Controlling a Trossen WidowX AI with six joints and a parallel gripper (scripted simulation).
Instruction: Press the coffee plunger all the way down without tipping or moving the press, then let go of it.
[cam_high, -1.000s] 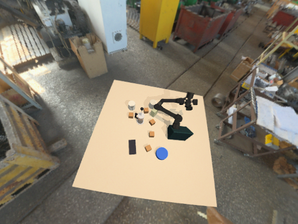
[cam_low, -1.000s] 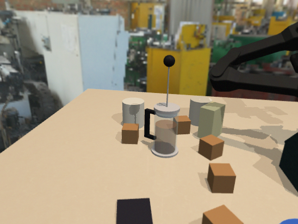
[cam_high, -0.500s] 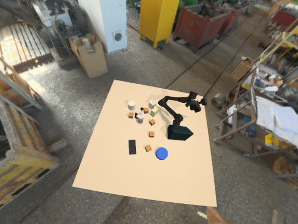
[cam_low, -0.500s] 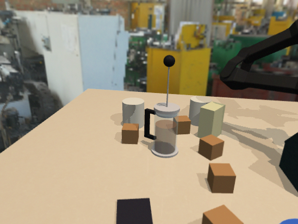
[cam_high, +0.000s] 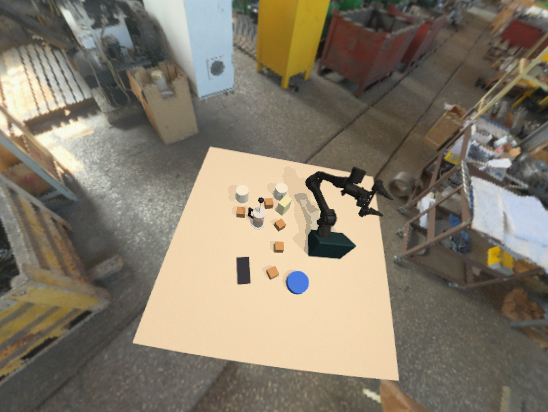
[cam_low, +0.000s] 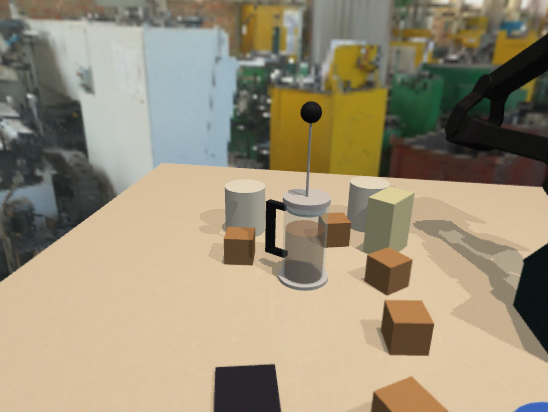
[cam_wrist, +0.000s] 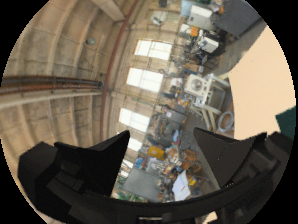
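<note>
My gripper tip is now 57 cm short of the glass coffee press, 13 cm to the left of it and 33 cm above it. From my gripper tip the other things lie so: pale green block (40 cm ahead, 23 cm to the right, 41 cm below); blue disc (33 cm ahead, 24 cm to the left, 44 cm below); dark flat slab (63 cm ahead, 18 cm to the left, 46 cm below).
</note>
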